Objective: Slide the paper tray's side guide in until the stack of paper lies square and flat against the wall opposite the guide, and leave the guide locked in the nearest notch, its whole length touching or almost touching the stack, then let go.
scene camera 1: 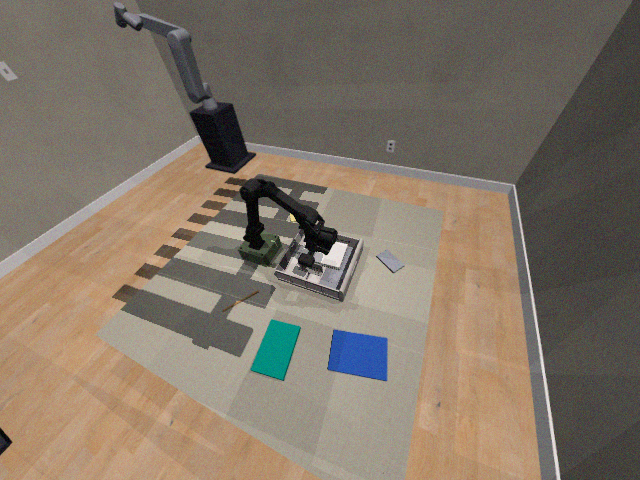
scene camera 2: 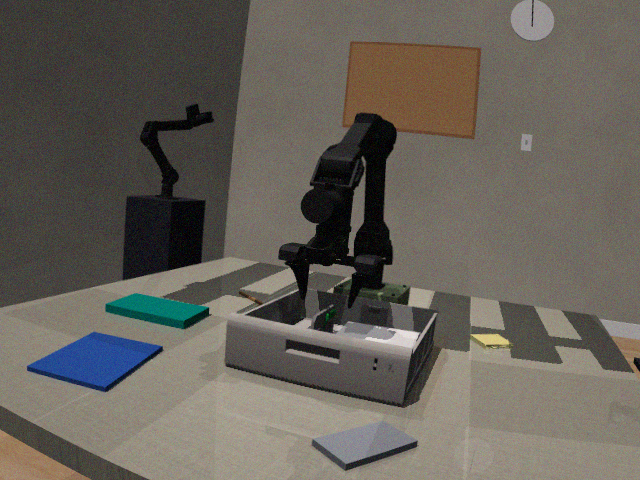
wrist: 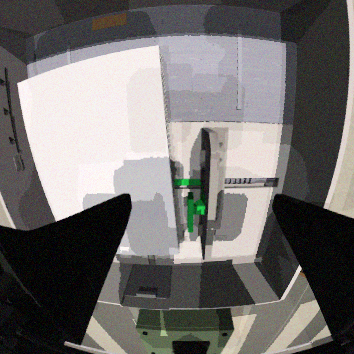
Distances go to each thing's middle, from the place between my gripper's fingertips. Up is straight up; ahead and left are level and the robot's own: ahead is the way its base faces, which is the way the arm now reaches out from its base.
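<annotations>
Side guide (wrist: 213, 151): my hand 20 mm past it, 50 mm above it. Counted from my hand: white paper stack (scene camera 2: 404, 338), 100 mm to the left, 70 mm below; teal pad (scene camera 2: 171, 313), 10 mm ahead, 390 mm to the right, 90 mm below; grey pad (scene camera 2: 369, 443), 180 mm to the left, 310 mm ahead, 90 mm below.
</annotations>
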